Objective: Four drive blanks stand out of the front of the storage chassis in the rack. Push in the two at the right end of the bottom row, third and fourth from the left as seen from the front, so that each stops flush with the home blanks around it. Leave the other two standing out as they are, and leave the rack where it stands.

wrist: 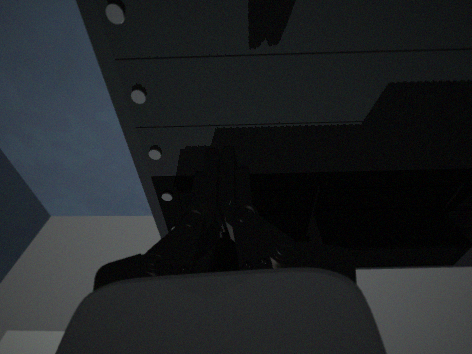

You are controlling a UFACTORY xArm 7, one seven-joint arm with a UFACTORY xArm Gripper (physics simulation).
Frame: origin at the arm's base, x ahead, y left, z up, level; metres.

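Seen in the pictures: gripper, fingertip midpoint: [224, 164].
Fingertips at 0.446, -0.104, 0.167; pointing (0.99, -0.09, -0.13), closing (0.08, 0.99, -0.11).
Observation:
Offsets run from my fingertips to a thing's top centre, as dx, dy, dz. "spot": to the spot under its first point.
The front of the storage chassis @[spot: +0.027, +0.130, +0.069] [390, 215] is a very dark band across the lower right of the wrist view, below the lighter rack panels. Faint slanting edges show in it right of the fingers and near the right border. The separate drive blanks are too dark to tell apart, and I cannot tell which stand out or sit flush. My gripper [224, 164] is shut and empty, its fingers pointing at the left part of the chassis front. Its tips are almost lost in shadow, so contact with a blank cannot be told. The gripper body hides what lies below.
Flat dark rack panels [240, 90] with thin seams rise above the chassis. Several pale round screw heads @[spot: +0.029, -0.056, -0.030] [138, 95] run down the rack's left side. A blue surface shows at the left, and pale grey surfaces show at the lower left and lower right.

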